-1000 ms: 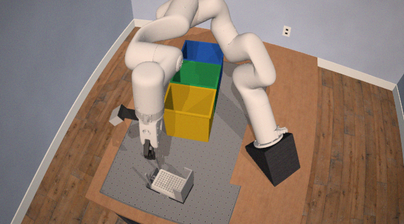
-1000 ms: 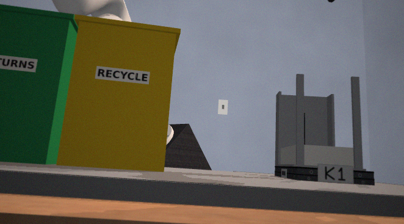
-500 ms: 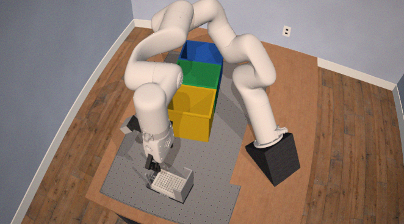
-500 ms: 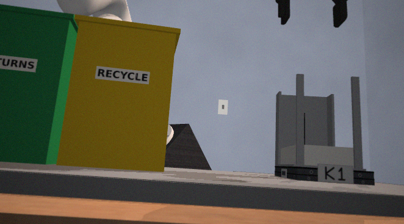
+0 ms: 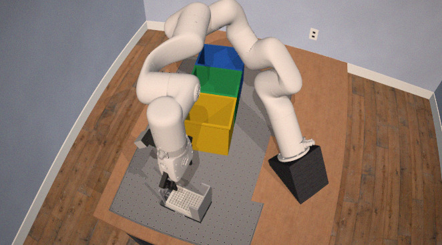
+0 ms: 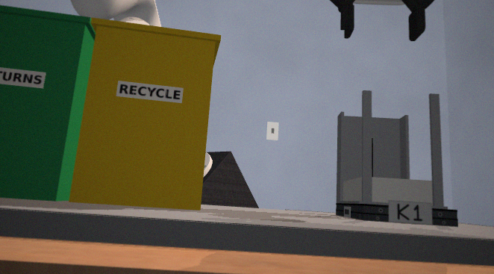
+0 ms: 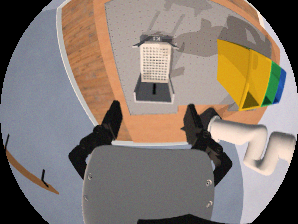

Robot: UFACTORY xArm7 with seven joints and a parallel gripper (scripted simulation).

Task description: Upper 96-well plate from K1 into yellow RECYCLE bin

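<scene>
My hand is 250 mm above the K1 sign, 80 mm short of it and 20 mm to the left of it. The rest, counted from my hand: green bin 420 mm to the right, 170 mm below, 30 mm behind; then yellow bin 290 mm to the right, 170 mm below, 30 mm behind; then blue bin 550 mm to the right, 170 mm below, 40 mm behind.
</scene>
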